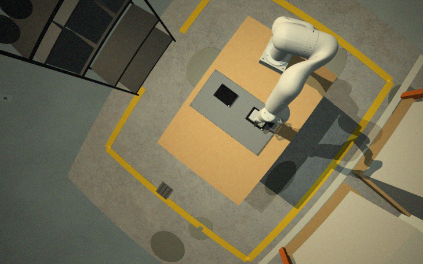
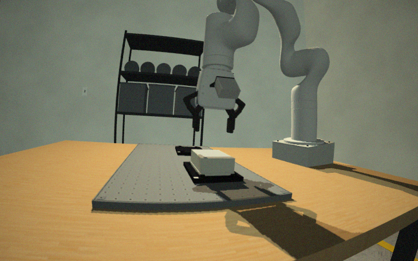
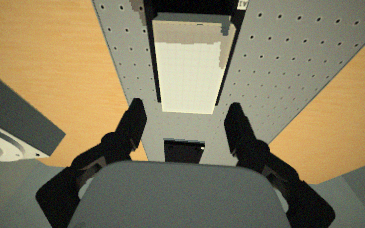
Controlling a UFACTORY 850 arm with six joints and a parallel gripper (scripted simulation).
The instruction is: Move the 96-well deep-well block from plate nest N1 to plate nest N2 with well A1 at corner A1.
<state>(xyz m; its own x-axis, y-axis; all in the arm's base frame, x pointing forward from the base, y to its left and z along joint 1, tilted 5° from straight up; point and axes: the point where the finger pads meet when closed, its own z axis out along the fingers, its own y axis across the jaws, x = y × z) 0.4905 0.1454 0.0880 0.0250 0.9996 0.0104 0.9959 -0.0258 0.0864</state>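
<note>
My hand is 90 mm above the 96-well deep-well block. Round my hand: black nest N1: 110 mm below; black nest N2: 320 mm to the right, 110 mm below, 10 mm behind.
</note>
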